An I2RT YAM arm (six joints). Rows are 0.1 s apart.
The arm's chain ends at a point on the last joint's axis. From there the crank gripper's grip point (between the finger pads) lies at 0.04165 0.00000 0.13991 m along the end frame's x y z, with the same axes.
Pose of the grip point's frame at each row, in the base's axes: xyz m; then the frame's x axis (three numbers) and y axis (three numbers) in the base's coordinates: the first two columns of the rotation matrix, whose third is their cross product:
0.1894 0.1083 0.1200 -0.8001 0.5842 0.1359 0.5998 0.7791 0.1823
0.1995 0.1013 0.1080 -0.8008 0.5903 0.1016 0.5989 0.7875 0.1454
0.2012 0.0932 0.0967 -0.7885 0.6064 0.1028 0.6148 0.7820 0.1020
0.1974 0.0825 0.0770 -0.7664 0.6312 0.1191 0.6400 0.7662 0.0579
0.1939 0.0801 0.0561 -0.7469 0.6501 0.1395 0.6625 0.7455 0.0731
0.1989 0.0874 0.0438 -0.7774 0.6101 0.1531 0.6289 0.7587 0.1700
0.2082 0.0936 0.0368 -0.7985 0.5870 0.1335 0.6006 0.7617 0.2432
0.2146 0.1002 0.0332 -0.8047 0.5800 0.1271 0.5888 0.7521 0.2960
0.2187 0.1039 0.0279 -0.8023 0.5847 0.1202 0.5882 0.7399 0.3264
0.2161 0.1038 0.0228 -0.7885 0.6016 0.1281 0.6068 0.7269 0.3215
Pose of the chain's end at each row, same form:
0.2226 0.0522 0.2506 -0.8001 0.5842 0.1359 0.5998 0.7791 0.1823
0.2320 0.0519 0.2415 -0.8008 0.5903 0.1016 0.5989 0.7875 0.1454
0.2366 0.0478 0.2308 -0.7885 0.6064 0.1028 0.6148 0.7820 0.1020
0.2370 0.0393 0.2107 -0.7664 0.6312 0.1191 0.6400 0.7662 0.0579
0.2329 0.0325 0.1885 -0.7469 0.6501 0.1395 0.6625 0.7455 0.0731
0.2330 0.0300 0.1736 -0.7774 0.6101 0.1531 0.6289 0.7587 0.1700
0.2357 0.0308 0.1657 -0.7985 0.5870 0.1335 0.6006 0.7617 0.2432
0.2375 0.0322 0.1604 -0.8047 0.5800 0.1271 0.5888 0.7521 0.2960
0.2379 0.0330 0.1541 -0.8023 0.5847 0.1202 0.5882 0.7399 0.3264
0.2349 0.0324 0.1487 -0.7885 0.6016 0.1281 0.6068 0.7269 0.3215

